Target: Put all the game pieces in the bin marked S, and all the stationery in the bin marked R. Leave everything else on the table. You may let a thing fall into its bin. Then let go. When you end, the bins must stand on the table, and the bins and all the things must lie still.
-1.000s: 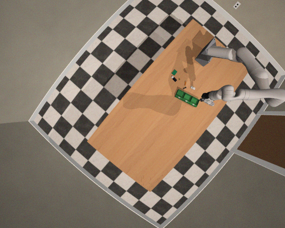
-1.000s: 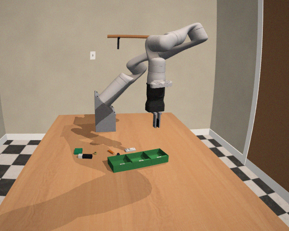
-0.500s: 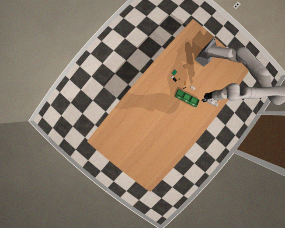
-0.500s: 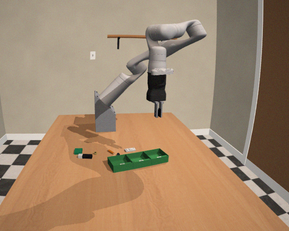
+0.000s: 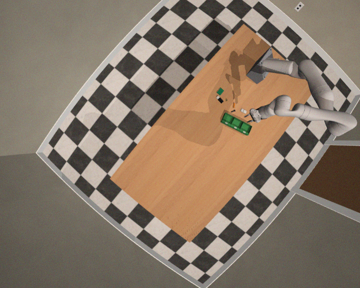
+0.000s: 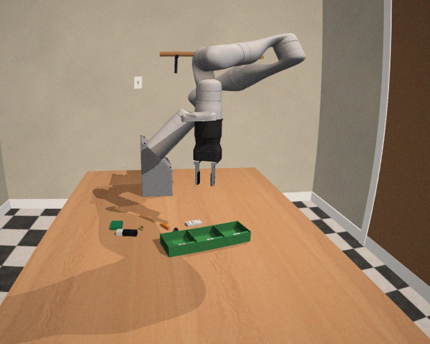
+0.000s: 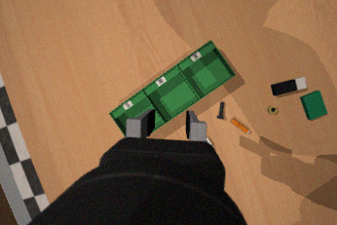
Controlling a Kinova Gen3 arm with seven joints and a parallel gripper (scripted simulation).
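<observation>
My hand is 100 mm past the olive ring, 170 mm to the left of it and 180 mm above it. From my hand the other things lie so: dark piece 60 mm behind, 80 mm to the right, 180 mm below; white domino 110 mm behind, 180 mm below; green three-compartment tray 30 mm ahead, 170 mm below.
</observation>
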